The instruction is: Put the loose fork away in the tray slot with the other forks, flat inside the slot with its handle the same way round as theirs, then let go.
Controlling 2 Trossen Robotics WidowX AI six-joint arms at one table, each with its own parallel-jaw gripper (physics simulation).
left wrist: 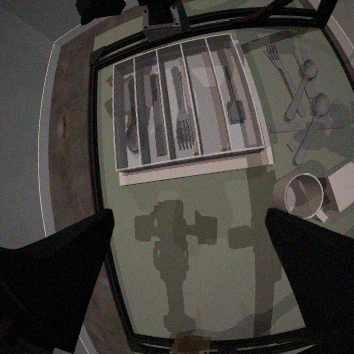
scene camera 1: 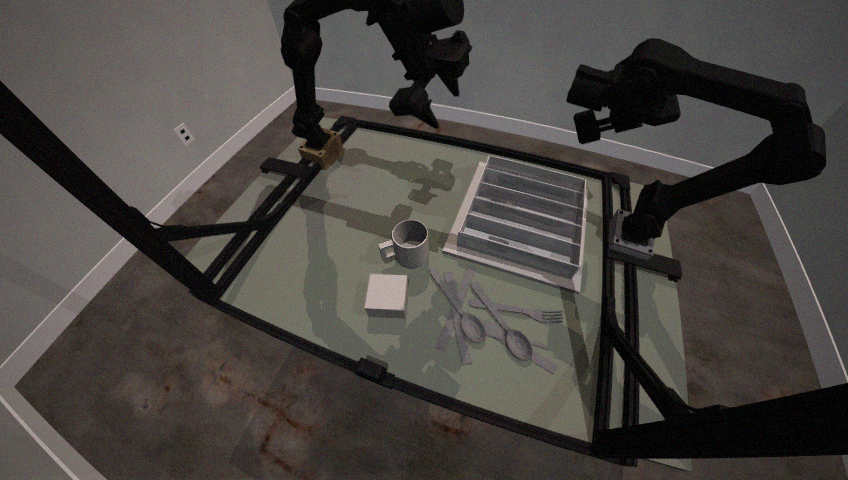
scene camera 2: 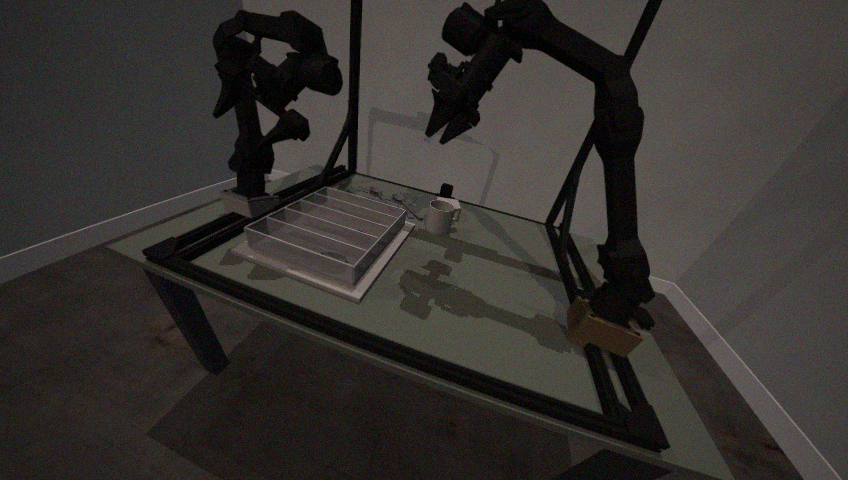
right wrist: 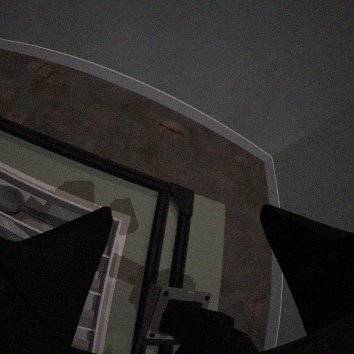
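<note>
The loose grey fork [scene camera 1: 548, 315] [left wrist: 276, 61] lies on the table beside the tray [scene camera 1: 511, 265] [scene camera 2: 363, 290] [left wrist: 195, 168], its handle crossed by a spoon [scene camera 1: 518, 344] [left wrist: 309, 69]. In the left wrist view its tines point to the top. The tray fork [left wrist: 185, 131] lies in the third slot from the left there, tines toward the bottom and handle toward the top. My left gripper [scene camera 1: 447, 110] [scene camera 2: 435, 139] [left wrist: 192, 217] is open and empty, high above the table. My right gripper [scene camera 1: 578, 113] [scene camera 2: 239, 129] [right wrist: 187, 214] is open and empty, high near the tray's far side.
A second spoon [scene camera 1: 473, 327] [left wrist: 320, 104] and several flat knife-like pieces lie crossed near the fork. A mug [scene camera 1: 410, 251] [scene camera 2: 439, 217] [left wrist: 306, 196] and a pale block [scene camera 1: 385, 292] [left wrist: 344, 186] stand beside the pile. Other tray slots hold utensils. A black frame [scene camera 1: 285, 337] edges the table.
</note>
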